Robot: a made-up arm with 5 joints.
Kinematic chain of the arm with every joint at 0, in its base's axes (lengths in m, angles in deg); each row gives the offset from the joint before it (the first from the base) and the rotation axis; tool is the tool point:
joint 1: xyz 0 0 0.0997 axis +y
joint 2: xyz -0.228 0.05 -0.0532 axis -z
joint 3: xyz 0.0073 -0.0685 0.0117 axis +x
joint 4: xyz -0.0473 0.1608 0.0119 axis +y
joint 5: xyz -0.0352 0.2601 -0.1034 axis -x
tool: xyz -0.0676 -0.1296 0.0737
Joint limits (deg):
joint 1: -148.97..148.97
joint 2: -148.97..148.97
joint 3: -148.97..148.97
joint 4: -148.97..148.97
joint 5: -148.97..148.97
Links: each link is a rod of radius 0.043 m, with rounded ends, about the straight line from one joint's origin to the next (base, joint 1, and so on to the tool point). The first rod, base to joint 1, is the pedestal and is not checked.
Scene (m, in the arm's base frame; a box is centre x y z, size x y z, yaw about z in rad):
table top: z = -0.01
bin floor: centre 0.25 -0.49 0 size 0.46 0.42 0.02 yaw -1.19
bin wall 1: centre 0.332 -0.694 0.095 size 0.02 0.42 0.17 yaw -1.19
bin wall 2: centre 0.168 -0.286 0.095 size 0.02 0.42 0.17 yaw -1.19
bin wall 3: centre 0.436 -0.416 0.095 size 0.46 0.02 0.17 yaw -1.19
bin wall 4: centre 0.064 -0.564 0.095 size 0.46 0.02 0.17 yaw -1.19
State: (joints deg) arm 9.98 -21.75 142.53 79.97 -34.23
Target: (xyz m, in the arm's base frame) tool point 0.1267 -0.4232 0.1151
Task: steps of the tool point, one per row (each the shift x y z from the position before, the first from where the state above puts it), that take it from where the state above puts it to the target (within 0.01 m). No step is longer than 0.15 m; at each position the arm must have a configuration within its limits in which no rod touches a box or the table.
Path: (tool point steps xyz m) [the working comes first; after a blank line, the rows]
Joints at the target: 54.58 -35.63 148.97 75.17 89.87
Straight joint move there: touches bin wall 2, bin wall 4.

1: 0.0403 0.0108 0.0127
2: 0.0435 0.0032 0.0119
3: 0.0451 -0.0038 0.0118
4: 0.0452 -0.0101 0.0125
5: 0.0442 -0.0152 0.0140
6: 0.0426 -0.0187 0.0163
7: 0.0404 -0.0204 0.0191
8: 0.0380 -0.0203 0.0221
9: 0.0356 -0.0182 0.0249
10: 0.0084 -0.0109 -0.1120
11: -0.0084 0.0109 -0.1127

